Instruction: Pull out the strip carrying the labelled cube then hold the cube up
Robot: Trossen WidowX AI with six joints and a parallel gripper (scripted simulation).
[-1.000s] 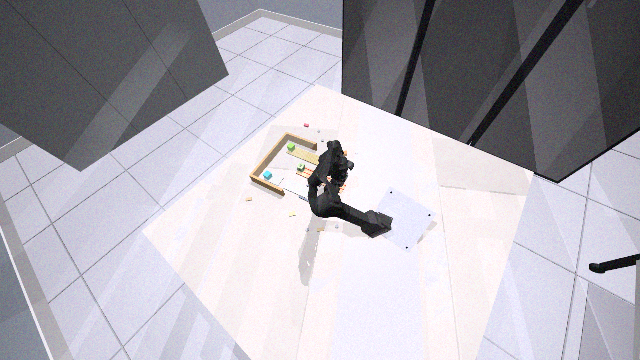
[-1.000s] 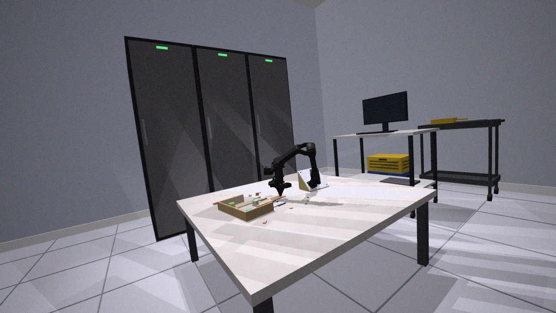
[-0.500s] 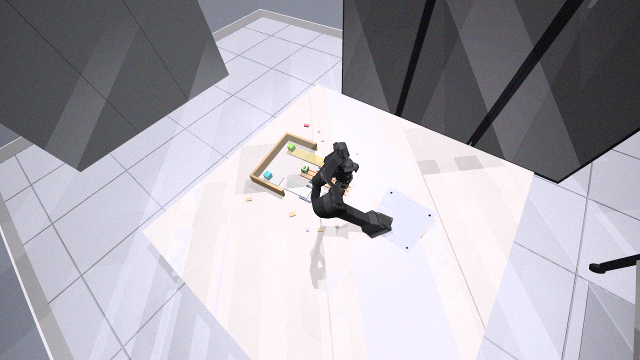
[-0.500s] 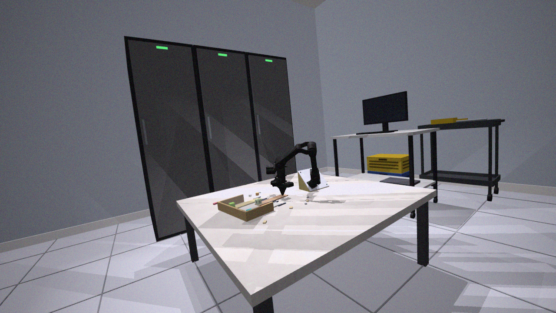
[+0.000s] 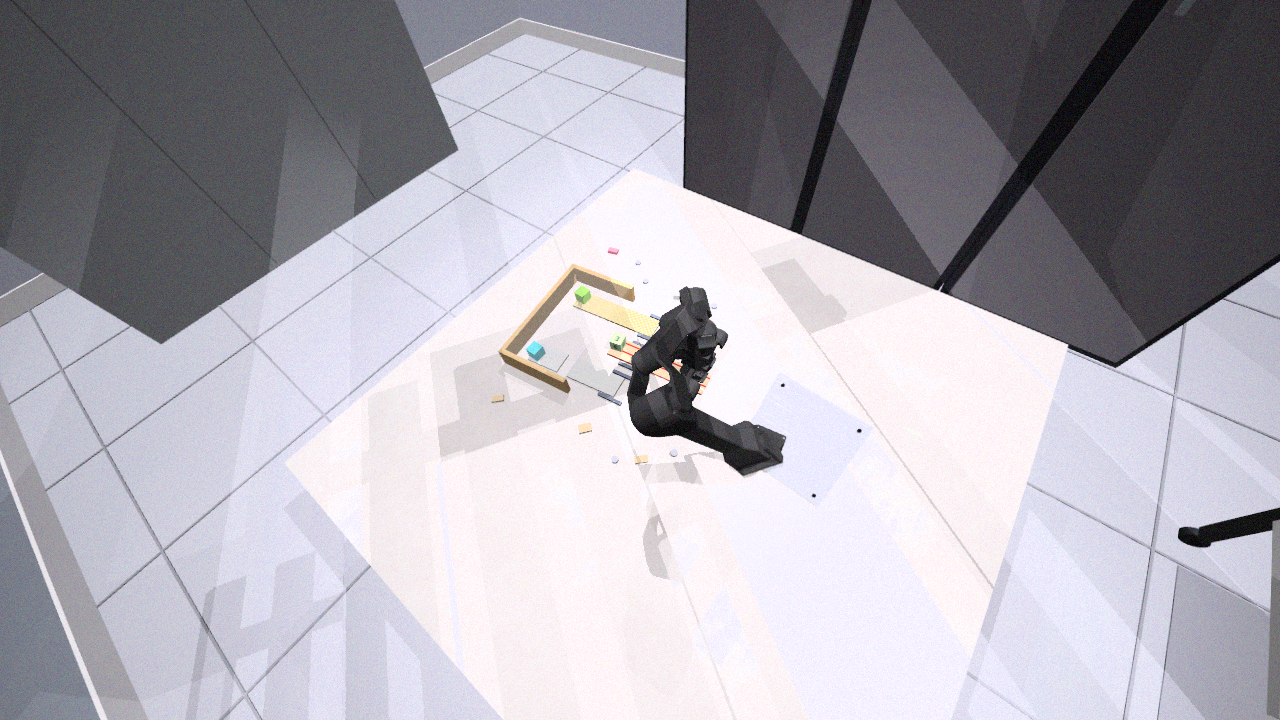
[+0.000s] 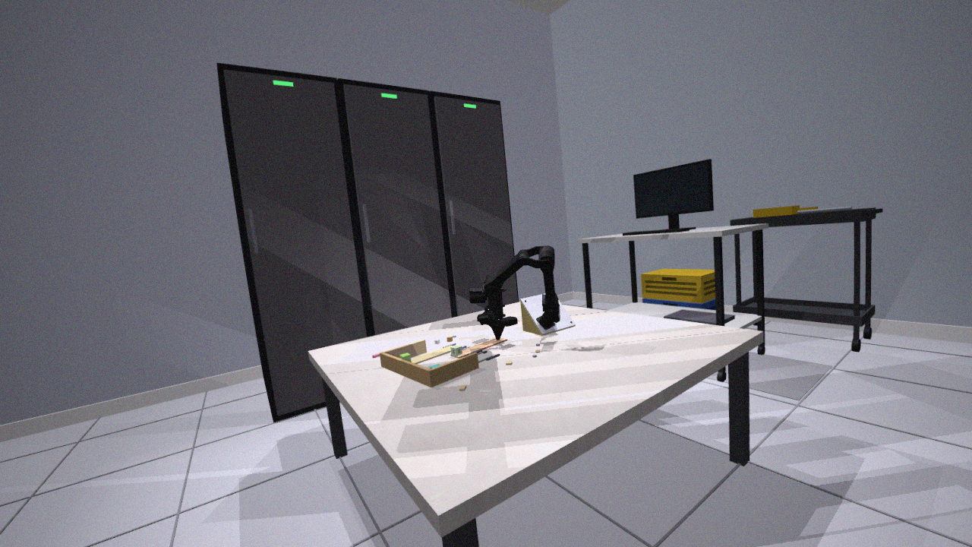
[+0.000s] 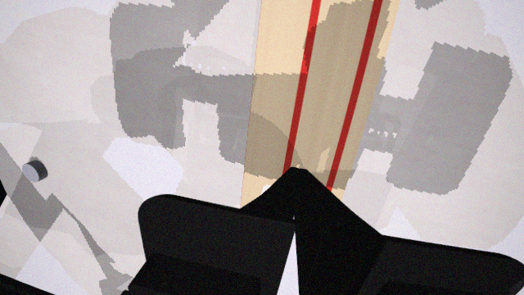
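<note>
Now: the green labelled cube 21 cm ahead of my gripper tip, 2 cm above it and 1 cm to the left of it.
</note>
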